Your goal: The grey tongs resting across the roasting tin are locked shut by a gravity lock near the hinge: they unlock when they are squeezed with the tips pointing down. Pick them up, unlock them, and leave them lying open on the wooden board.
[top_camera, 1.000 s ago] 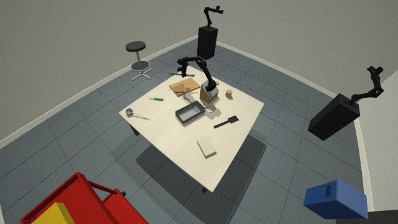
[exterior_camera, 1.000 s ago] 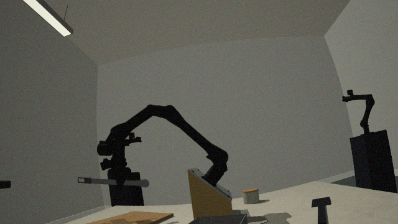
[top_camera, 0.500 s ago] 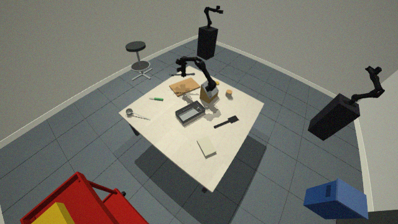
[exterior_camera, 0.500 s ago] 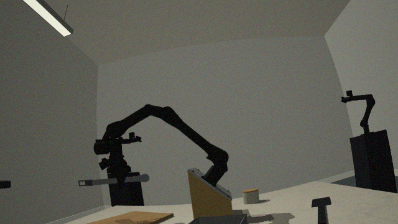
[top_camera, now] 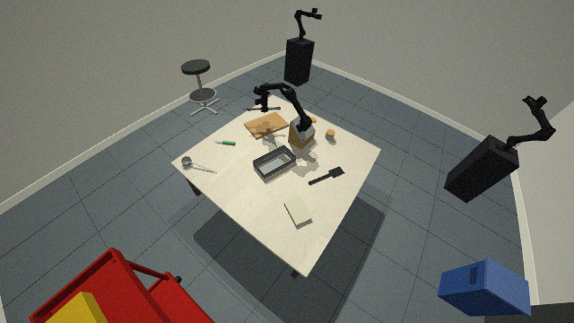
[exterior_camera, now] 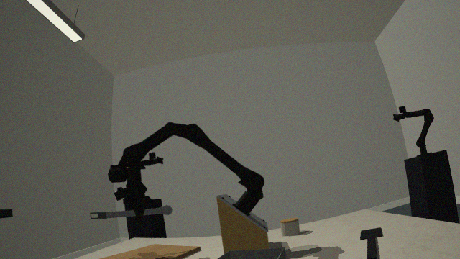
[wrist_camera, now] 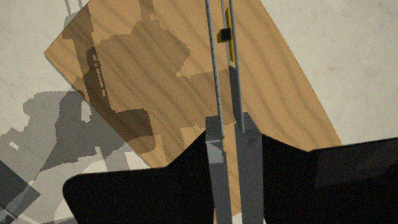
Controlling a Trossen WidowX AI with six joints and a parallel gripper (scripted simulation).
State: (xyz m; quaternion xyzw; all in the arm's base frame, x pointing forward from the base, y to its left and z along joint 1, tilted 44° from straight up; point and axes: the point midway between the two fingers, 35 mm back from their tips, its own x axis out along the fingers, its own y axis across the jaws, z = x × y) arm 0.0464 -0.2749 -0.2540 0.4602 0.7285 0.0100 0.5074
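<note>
Now: gripper tip 10 mm past the wooden board, 20 mm to the right of it and 130 mm above it. Round my gripper tip: small jar: 310 mm behind, 540 mm to the left, 100 mm below; grey roasting tin: 270 mm ahead, 400 mm to the left, 110 mm below; green-handled tool: 420 mm ahead, 60 mm to the right, 130 mm below.
</note>
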